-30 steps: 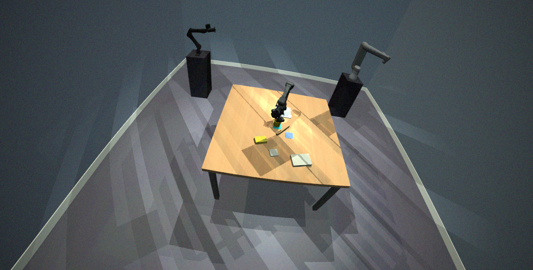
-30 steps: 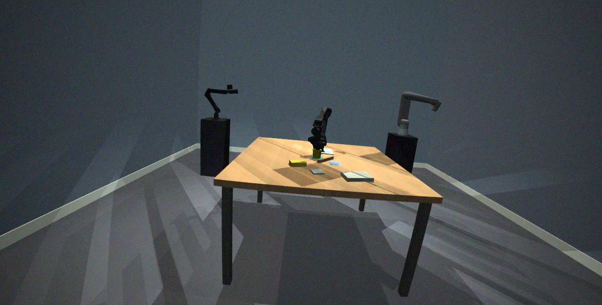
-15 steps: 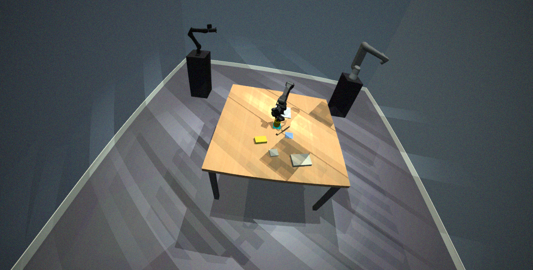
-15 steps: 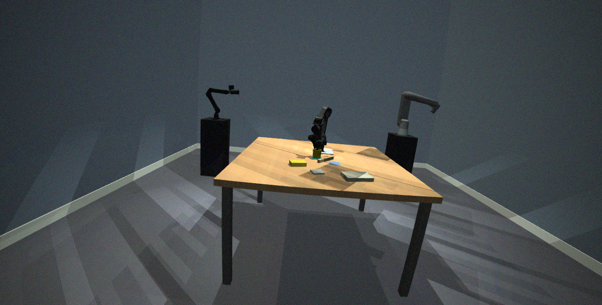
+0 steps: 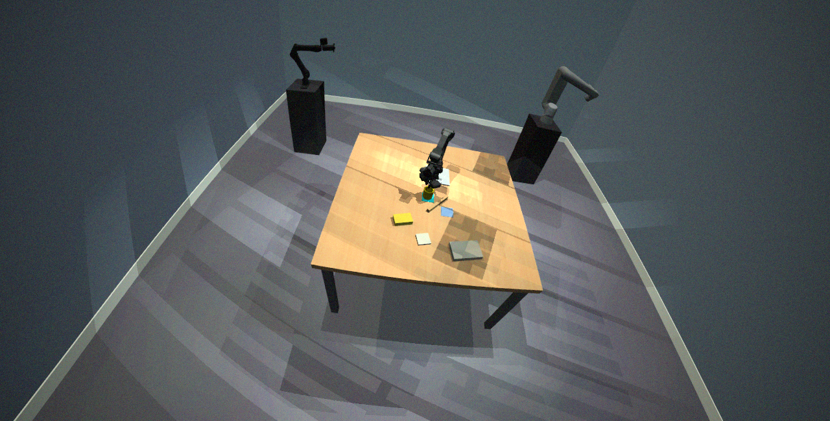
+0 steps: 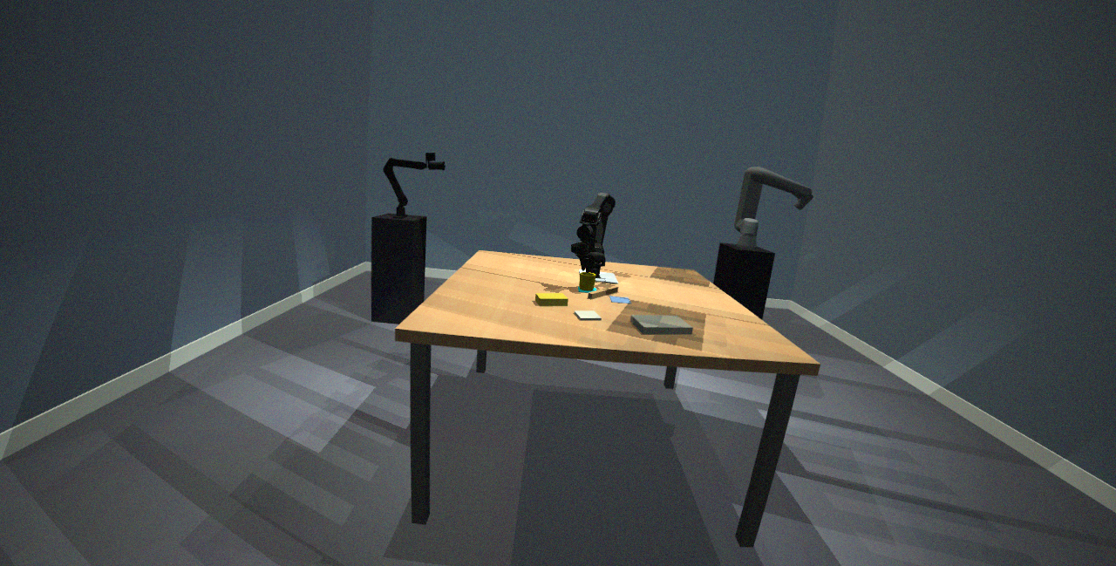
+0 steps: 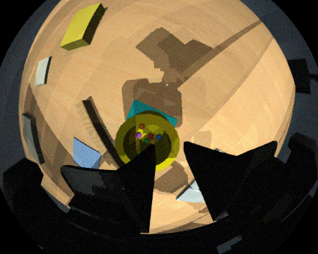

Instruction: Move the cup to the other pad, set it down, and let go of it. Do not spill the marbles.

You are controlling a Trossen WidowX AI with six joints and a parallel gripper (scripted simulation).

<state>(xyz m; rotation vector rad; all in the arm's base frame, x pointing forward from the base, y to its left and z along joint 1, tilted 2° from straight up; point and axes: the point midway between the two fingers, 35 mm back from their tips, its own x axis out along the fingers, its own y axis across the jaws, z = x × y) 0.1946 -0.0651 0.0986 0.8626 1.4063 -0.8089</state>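
Right now my gripper tip is 4 cm above the yellow cup, 2 cm short of it and 1 cm to the right of it. The rest, counted from my gripper tip: grey-blue pad 14 cm to the left, 14 cm ahead, 8 cm below; then small grey tile 38 cm ahead, 7 cm below, 1 cm to the right; then cyan pad 8 cm below, 2 cm to the left, 2 cm ahead.
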